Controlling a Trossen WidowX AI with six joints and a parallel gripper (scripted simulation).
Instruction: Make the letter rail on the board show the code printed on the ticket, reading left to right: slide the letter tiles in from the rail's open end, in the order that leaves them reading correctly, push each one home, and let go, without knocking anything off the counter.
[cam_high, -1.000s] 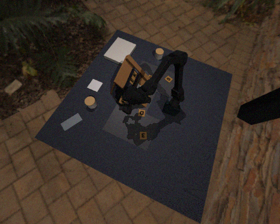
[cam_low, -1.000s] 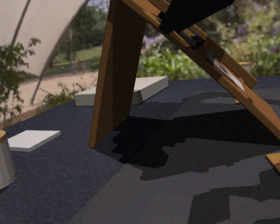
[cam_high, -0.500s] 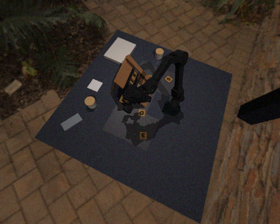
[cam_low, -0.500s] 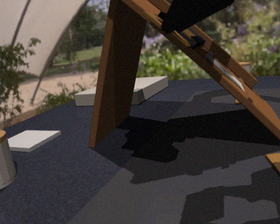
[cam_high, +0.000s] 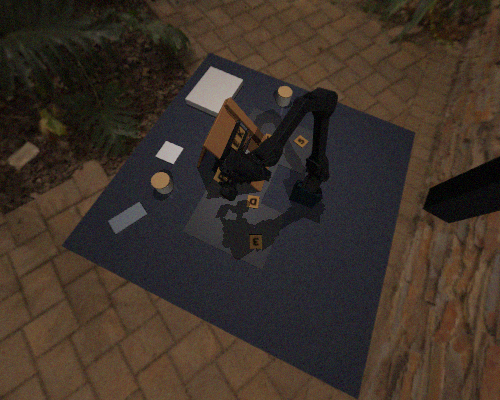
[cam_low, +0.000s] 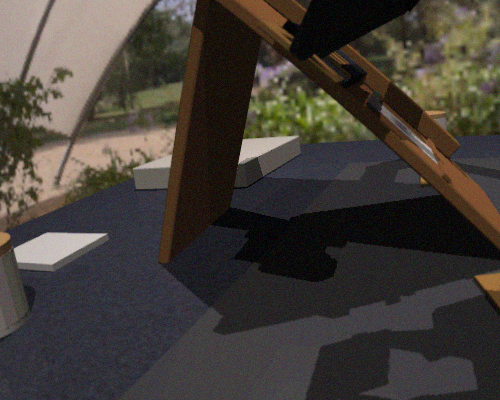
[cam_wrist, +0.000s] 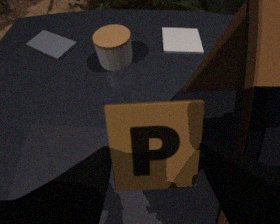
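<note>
My gripper tip is 30 mm past the white ticket, 160 mm to the left of it and 70 mm above it. From my gripper tip the other things lie so: grey card (290 mm ahead, 330 mm to the left, 170 mm below); then letter tile (right at my gripper tip); then white card (350 mm ahead, 30 mm to the right, 170 mm below).
</note>
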